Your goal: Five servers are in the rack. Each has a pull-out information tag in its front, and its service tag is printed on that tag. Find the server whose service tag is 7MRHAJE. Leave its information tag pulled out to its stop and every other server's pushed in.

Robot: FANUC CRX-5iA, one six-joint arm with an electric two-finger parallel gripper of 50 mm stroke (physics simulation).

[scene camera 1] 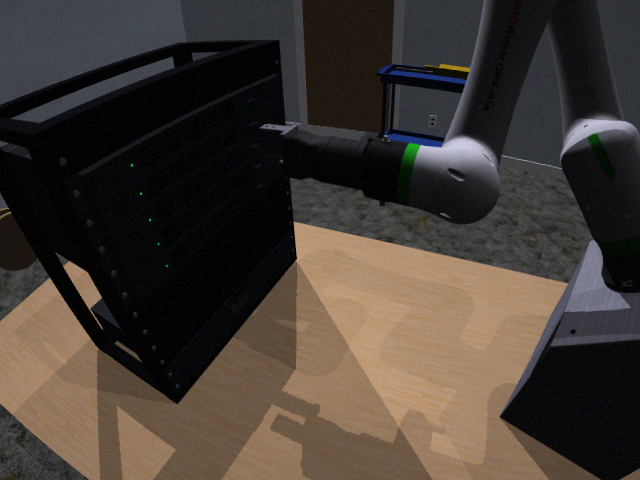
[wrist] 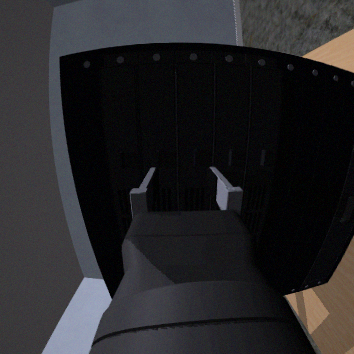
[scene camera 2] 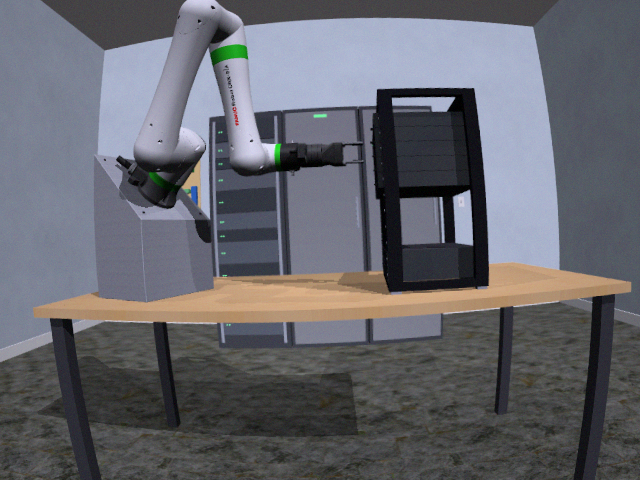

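Pixels of known places: gripper, between the fingertips: (scene camera 1: 264, 142) (wrist: 182, 176) (scene camera 2: 363, 152); arm's base, origin of its link: (scene camera 2: 156, 194).
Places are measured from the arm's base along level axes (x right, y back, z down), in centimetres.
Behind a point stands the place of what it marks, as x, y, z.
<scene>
The black rack (scene camera 1: 105, 258) @(-12.0, -82.9, -6.0) (scene camera 2: 391, 232) @(34.1, -68.0, 16.2) (wrist: 175, 50) @(32.5, -67.0, -9.6) stands upright on the table. Five dark servers (scene camera 1: 191, 180) @(4.1, -75.6, -8.8) (scene camera 2: 429, 149) @(35.6, -81.0, -7.1) (wrist: 195, 110) @(25.0, -68.1, -7.5) fill its upper part, with green lights on their fronts in scene camera 1. In the wrist view they show as side-by-side strips. Small faint marks, perhaps information tags, show near the right of the fronts in scene camera 1. No service tag is readable, and I cannot tell how far any tag is out. My gripper (scene camera 1: 272, 144) @(17.3, -67.0, -9.2) (scene camera 2: 361, 152) @(17.3, -67.0, -9.2) (wrist: 182, 176) @(17.3, -67.0, -9.2) is open and empty, its fingers one above the other, a short way in front of the server fronts.
The wooden table (scene camera 1: 413, 330) @(12.0, -35.7, 33.4) (scene camera 2: 310, 311) @(44.5, -42.5, 33.8) carries the rack and the grey robot pedestal (scene camera 1: 573, 392) @(-14.1, -12.4, 15.5) (scene camera 2: 155, 258) @(13.9, -1.4, 20.7). A blue cart (scene camera 1: 423, 78) stands beyond the table. Tall grey cabinets (scene camera 2: 325, 206) stand behind the table in scene camera 2.
</scene>
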